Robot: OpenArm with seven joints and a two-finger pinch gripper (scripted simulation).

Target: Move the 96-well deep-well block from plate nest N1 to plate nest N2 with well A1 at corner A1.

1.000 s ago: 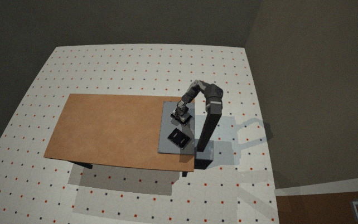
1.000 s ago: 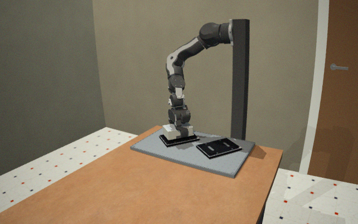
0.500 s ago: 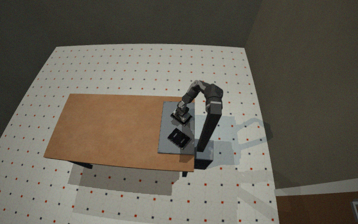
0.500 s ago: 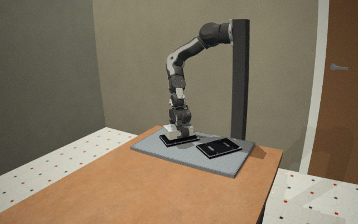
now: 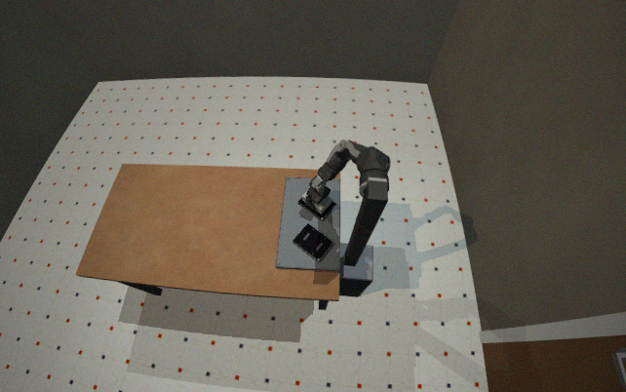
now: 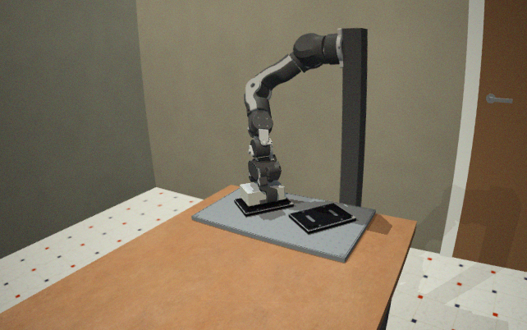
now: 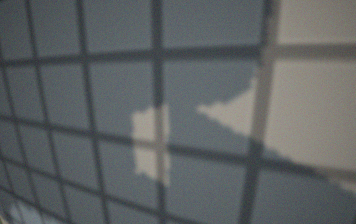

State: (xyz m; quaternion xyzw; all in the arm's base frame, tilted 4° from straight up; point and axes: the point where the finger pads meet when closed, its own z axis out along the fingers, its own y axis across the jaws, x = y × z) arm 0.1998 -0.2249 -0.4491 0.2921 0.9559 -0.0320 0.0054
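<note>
Now: the deep-well block 20 mm above my hand. The rest, counted from my hand: plate nest N1: 210 mm to the left, 20 mm below; A1 label: 300 mm to the left, 40 mm behind, 20 mm below; plate nest N2: 20 mm below.
</note>
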